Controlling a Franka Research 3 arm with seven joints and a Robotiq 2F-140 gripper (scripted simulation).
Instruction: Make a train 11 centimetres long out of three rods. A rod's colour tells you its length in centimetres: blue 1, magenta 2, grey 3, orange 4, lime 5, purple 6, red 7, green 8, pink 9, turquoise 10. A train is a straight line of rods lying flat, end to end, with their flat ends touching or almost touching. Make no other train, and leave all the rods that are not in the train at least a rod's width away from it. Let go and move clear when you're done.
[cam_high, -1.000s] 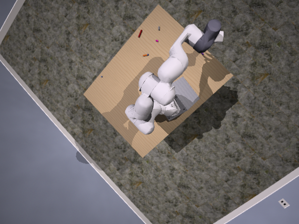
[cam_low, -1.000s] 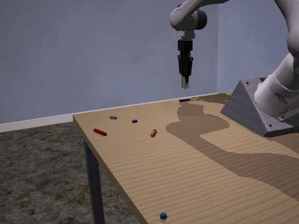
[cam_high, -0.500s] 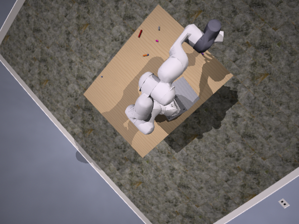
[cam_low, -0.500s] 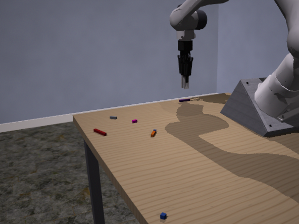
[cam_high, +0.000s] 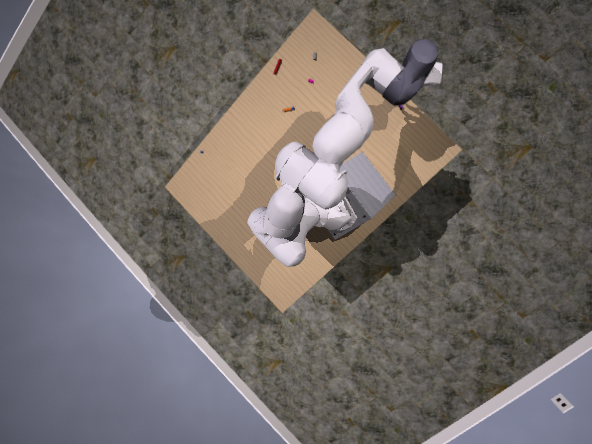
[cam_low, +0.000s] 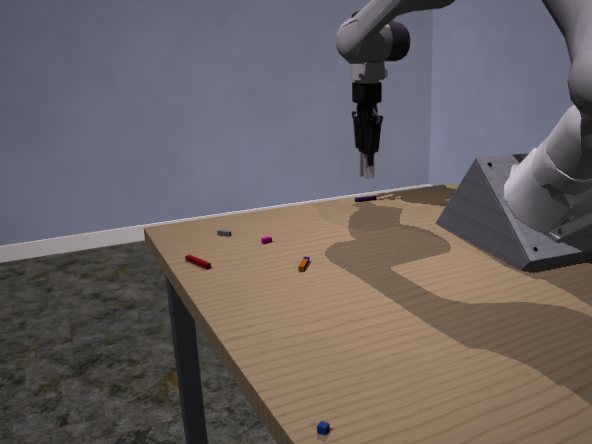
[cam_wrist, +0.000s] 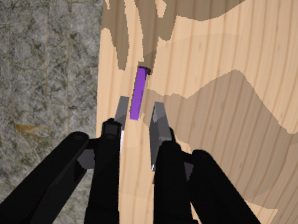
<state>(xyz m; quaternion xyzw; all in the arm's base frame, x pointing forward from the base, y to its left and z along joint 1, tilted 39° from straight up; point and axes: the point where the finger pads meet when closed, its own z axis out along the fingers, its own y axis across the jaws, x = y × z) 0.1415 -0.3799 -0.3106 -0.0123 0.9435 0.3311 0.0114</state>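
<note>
The purple rod is 9 cm below my hand. Also, from my hand: magenta rod 34 cm ahead, 22 cm to the left, 9 cm below; then orange rod 39 cm to the left, 31 cm ahead, 9 cm below; then grey rod 41 cm ahead, 14 cm to the left, 9 cm below.
</note>
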